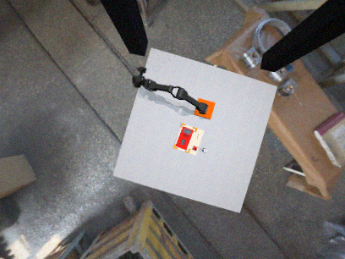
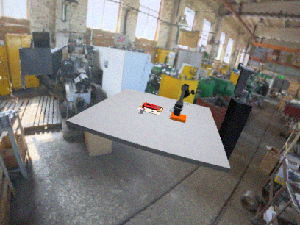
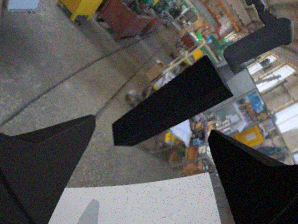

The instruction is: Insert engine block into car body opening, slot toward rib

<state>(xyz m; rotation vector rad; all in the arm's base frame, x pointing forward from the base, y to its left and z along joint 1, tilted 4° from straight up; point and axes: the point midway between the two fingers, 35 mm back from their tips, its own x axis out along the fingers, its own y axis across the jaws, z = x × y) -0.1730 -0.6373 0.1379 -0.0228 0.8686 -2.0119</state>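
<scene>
Right now my gripper tip is 760 mm to the right of the engine block, 550 mm short of it and 80 mm above it.
</scene>
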